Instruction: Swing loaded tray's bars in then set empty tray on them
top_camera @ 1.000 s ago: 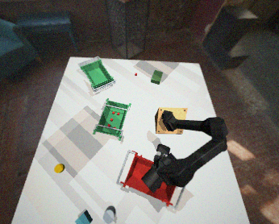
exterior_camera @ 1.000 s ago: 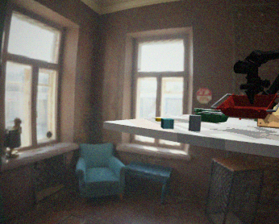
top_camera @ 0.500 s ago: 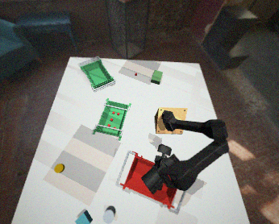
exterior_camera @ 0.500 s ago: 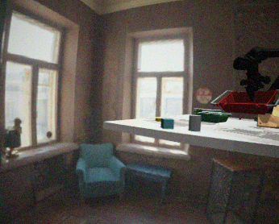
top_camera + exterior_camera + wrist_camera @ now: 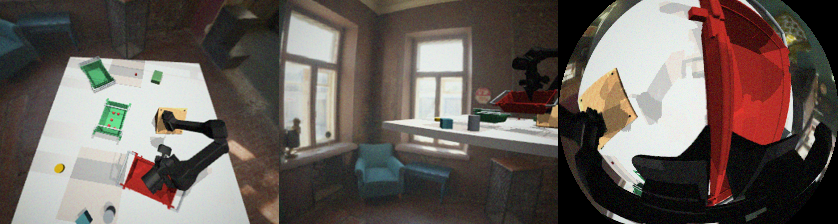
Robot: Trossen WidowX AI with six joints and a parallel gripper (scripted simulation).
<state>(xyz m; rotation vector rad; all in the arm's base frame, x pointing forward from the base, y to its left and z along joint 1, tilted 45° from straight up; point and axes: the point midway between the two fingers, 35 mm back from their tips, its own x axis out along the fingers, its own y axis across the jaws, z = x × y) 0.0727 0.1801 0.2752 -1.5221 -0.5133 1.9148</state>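
Right now my gripper tip is 70 mm to the right of the red tray and 20 mm short of it. From my gripper tip the other things lie so: yellow disc 560 mm ahead, 140 mm below, 90 mm to the left; then grey cylinder 260 mm to the left, 210 mm ahead, 120 mm below; then cyan block 330 mm ahead, 300 mm to the left, 130 mm below.
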